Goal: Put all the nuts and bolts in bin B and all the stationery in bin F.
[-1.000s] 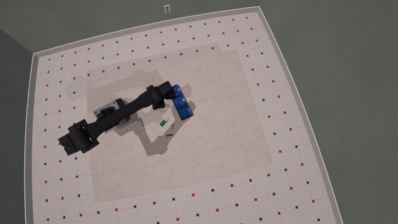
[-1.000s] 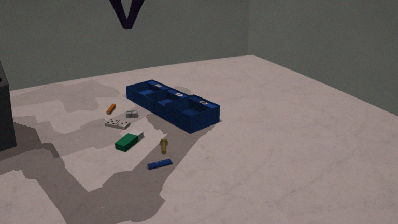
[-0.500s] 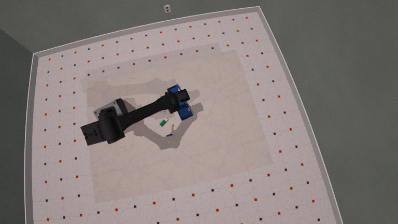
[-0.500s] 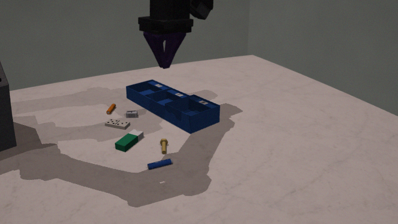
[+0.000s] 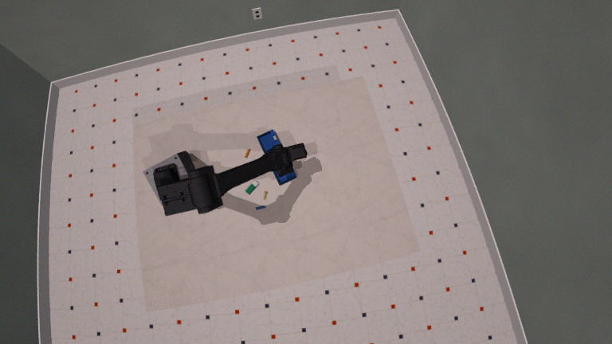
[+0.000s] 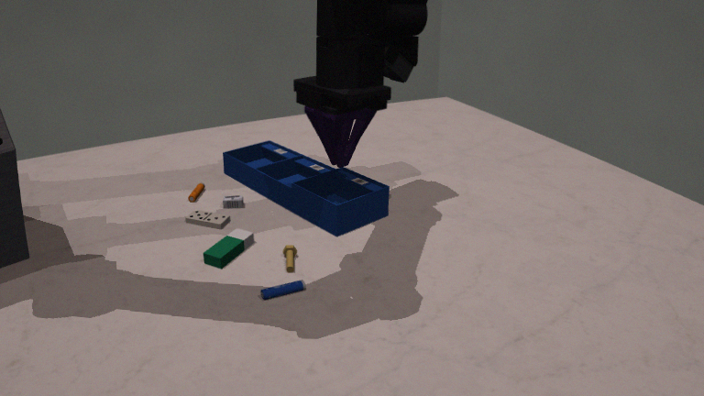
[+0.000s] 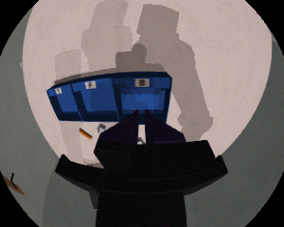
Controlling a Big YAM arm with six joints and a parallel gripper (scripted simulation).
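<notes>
The blue three-part bin is 1 cm behind my hand, 8 cm to the left of it and 5 cm below it. Round my hand: brass bolt: 11 cm behind, 7 cm to the right, 7 cm below; then grey metal piece: 10 cm behind, 9 cm to the left, 6 cm below; then green block: 15 cm behind, 1 cm to the right, 7 cm below.
</notes>
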